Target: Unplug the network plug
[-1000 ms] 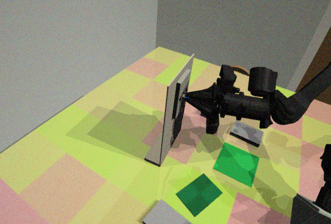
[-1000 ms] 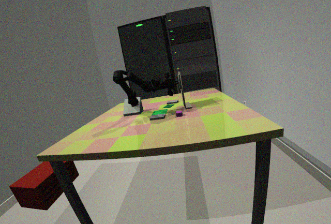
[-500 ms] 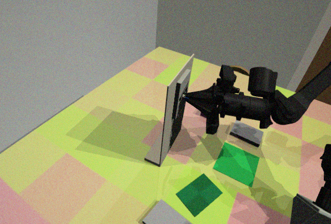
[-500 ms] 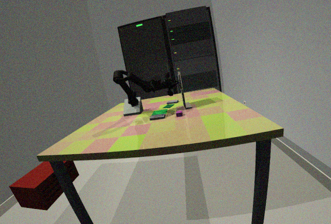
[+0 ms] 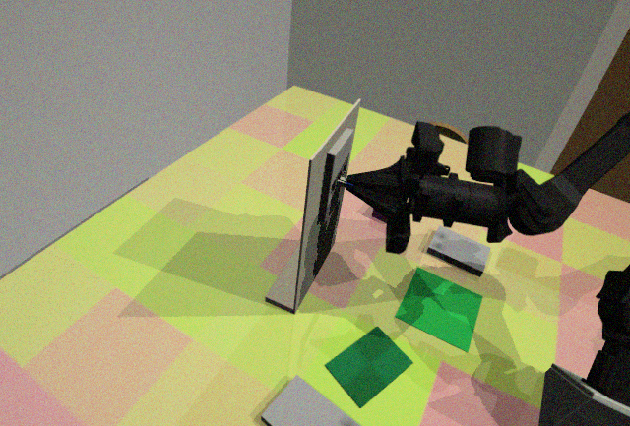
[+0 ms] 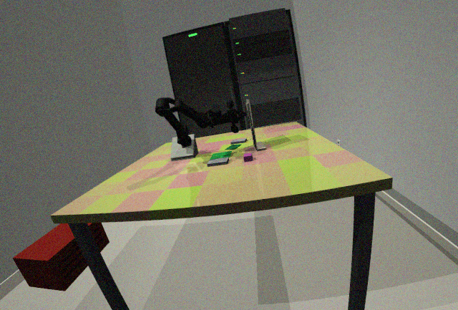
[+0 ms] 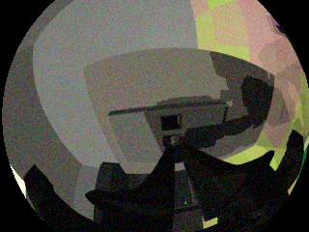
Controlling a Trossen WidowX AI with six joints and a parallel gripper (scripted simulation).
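Now: the bright green marked square 21 cm below my gripper tip, 19 cm behind it and 3 cm to the right of it. Also, from my gripper tip: upright grey panel (8 cm below, 3 cm ahead).
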